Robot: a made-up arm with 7 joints. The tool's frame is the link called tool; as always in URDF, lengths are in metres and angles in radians. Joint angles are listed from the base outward. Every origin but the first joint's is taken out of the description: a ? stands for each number. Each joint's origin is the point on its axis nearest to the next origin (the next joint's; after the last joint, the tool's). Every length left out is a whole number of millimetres.
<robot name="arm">
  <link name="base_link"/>
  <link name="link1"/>
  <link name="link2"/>
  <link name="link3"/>
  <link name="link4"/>
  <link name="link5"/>
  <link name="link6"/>
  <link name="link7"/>
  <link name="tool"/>
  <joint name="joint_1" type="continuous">
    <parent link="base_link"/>
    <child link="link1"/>
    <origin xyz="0.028 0.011 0.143" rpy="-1.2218 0 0"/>
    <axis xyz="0 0 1"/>
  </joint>
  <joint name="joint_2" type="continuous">
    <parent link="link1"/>
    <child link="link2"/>
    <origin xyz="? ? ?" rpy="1.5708 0 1.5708"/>
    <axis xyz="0 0 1"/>
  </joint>
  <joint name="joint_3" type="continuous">
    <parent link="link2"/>
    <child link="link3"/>
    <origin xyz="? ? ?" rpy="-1.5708 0 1.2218"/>
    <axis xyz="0 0 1"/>
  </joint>
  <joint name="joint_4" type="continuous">
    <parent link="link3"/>
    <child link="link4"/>
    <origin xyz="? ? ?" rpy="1.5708 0 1.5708"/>
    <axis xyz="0 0 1"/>
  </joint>
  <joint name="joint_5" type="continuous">
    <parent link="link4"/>
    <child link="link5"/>
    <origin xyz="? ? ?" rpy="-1.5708 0 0"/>
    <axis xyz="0 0 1"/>
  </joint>
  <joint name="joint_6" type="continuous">
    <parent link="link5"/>
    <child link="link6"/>
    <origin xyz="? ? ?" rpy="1.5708 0 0"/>
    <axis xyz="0 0 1"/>
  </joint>
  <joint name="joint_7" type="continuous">
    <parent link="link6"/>
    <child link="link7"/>
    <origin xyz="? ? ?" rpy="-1.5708 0 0"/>
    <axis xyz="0 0 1"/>
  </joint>
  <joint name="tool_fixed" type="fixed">
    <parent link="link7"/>
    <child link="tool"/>
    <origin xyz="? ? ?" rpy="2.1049 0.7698 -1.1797"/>
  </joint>
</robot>
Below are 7 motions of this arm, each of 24 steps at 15 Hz.
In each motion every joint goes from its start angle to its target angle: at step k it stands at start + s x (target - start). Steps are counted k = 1, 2, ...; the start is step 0. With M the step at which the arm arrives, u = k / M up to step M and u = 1 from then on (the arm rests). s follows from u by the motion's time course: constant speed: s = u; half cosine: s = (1 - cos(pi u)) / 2; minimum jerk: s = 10 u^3 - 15 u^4 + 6 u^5.
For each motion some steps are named. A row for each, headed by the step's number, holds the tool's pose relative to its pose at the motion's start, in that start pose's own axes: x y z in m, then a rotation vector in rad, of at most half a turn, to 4 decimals.
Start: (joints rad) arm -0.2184 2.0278 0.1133 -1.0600 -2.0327 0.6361 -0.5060
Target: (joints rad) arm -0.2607 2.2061 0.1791 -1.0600 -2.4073 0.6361 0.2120
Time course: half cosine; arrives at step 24
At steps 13, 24:
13: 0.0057 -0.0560 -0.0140 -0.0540 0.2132 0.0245
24: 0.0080 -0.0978 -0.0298 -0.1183 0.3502 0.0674

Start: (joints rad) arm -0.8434 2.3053 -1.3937 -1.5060 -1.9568 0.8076 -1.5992
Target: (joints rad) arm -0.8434 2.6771 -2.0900 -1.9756 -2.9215 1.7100 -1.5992
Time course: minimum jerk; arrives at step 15
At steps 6, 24:
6: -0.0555 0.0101 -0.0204 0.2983 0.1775 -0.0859
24: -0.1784 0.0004 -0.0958 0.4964 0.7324 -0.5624

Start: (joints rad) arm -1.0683 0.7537 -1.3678 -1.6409 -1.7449 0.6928 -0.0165
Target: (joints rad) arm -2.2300 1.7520 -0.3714 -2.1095 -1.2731 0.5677 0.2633
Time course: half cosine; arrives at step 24
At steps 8, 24:
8: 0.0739 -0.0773 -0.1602 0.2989 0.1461 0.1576
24: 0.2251 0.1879 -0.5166 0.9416 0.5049 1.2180

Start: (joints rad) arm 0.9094 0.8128 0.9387 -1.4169 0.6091 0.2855 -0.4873
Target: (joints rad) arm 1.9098 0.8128 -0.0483 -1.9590 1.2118 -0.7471 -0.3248
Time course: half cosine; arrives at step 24
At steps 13, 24:
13: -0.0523 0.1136 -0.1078 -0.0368 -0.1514 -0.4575
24: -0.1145 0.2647 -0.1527 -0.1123 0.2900 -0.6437

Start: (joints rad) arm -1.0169 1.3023 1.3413 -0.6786 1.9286 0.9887 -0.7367
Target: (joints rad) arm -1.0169 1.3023 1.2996 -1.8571 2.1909 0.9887 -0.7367
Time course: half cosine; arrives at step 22
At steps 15, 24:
15: -0.0714 -0.0937 0.0288 0.5472 -0.5863 -0.4628
24: -0.0976 -0.1182 0.0174 0.7301 -0.7299 -0.6150

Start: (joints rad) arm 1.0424 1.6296 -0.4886 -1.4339 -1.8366 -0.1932 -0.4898
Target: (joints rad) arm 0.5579 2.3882 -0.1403 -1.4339 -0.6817 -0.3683 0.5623
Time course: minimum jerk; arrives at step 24
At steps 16, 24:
16: -0.2186 -0.0233 -0.3254 -0.4051 1.2310 -0.4478
24: -0.2782 0.0307 -0.4037 -0.4968 1.5671 -0.3492

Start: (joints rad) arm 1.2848 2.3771 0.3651 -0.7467 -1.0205 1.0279 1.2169
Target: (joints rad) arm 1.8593 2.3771 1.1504 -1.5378 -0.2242 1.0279 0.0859
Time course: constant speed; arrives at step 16
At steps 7, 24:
7: -0.0472 0.0340 0.0574 0.0565 -0.0173 -0.3178
24: -0.0929 0.0927 0.0910 -0.0235 -0.3265 -0.7459

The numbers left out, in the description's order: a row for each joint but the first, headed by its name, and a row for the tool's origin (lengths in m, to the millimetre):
joint_2: 0.018 -0.024 0
joint_3: 0.412 -0.161 0
joint_4: -0.015 -0.034 0
joint_5: -0.008 -0.128 0
joint_6: -0.017 -0.005 0
joint_7: 0.017 0.003 0
tool: -0.022 -0.028 0

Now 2 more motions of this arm.
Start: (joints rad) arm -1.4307 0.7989 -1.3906 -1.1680 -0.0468 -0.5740 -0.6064
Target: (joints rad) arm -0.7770 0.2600 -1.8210 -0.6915 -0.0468 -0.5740 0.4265
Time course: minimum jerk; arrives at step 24
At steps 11, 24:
11: -0.0547 -0.1117 0.1293 -0.5248 0.3105 -0.4794
24: -0.1159 -0.1767 0.3599 -1.0820 0.6888 -1.1356

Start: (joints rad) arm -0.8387 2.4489 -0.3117 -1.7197 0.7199 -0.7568 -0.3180
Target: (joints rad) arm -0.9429 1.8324 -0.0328 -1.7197 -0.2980 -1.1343 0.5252
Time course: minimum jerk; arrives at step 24
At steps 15, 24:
15: -0.0755 -0.1122 -0.0288 -0.3916 -0.2517 -0.1282
24: -0.0948 -0.1617 -0.0248 -0.4418 -0.3028 -0.2285

